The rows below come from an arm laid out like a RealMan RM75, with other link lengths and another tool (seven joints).
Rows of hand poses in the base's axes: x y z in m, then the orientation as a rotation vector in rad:
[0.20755 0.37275 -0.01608 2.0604 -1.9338 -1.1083]
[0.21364 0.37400 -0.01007 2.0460 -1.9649 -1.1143]
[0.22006 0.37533 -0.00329 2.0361 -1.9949 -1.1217]
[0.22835 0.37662 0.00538 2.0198 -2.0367 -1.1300]
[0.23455 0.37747 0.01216 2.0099 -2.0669 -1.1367]
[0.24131 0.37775 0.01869 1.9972 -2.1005 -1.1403]
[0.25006 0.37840 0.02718 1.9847 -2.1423 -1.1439]
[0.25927 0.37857 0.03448 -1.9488 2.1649 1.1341]
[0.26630 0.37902 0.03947 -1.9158 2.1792 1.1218]
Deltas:
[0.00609 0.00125 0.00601 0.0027 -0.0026 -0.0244]
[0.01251 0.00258 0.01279 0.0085 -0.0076 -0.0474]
[0.02080 0.00387 0.02146 0.0145 -0.0137 -0.0795]
[0.02700 0.00472 0.02824 0.0204 -0.0194 -0.1024]
[0.03376 0.00500 0.03477 0.0239 -0.0258 -0.1275]
[0.04251 0.00565 0.04326 0.0297 -0.0363 -0.1579]
[0.05172 0.00582 0.05056 0.0336 -0.0464 -0.1903]
[0.05875 0.00627 0.05555 0.0343 -0.0543 -0.2160]

